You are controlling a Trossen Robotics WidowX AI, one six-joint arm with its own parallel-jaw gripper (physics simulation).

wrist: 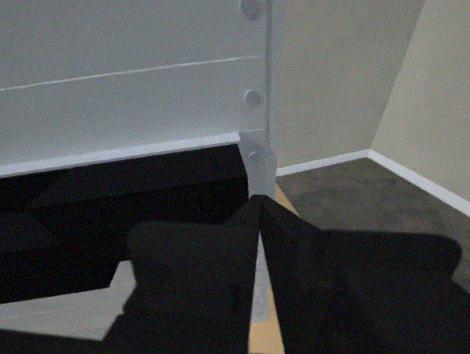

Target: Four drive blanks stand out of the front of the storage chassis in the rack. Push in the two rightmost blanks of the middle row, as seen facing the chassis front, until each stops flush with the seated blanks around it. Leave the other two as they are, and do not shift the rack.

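Frame: origin at the arm's base, x back, y right, z up, level; centimetres.
Seen in the pictures: gripper, fingertip midpoint: (pixel 258 201).
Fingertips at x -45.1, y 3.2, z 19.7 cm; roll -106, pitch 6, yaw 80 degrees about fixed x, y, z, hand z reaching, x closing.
Note:
A point is followed by its place in that frame.
My gripper (pixel 258 201) @(x -45.1, y 3.2, z 19.7 cm) is shut and empty, its two dark fingertips meeting in front of the lower part of the rack's right post. The rack (pixel 257 112) @(x -49.2, y 4.1, z 23.9 cm) shows as a grey upright post with round screw heads, at the right end of wide grey panels. Below the panels is a dark, black opening or recessed area, where details are too dark to make out. The storage chassis and its drive blanks cannot be made out in the wrist view, and the fingers hide part of the lower area.
Grey panels (pixel 125 112) @(x -49.1, y -4.2, z 25.0 cm) fill the upper left. A light grey surface (pixel 55 310) @(x -48.8, y -25.0, z 0.7 cm) lies at the lower left, below the dark area. A strip of wooden surface (pixel 265 339) @(x -46.5, y 4.5, z -22.1 cm) shows between the fingers. Dark floor (pixel 330 200) and beige walls (pixel 335 80) with a white baseboard are at the right.

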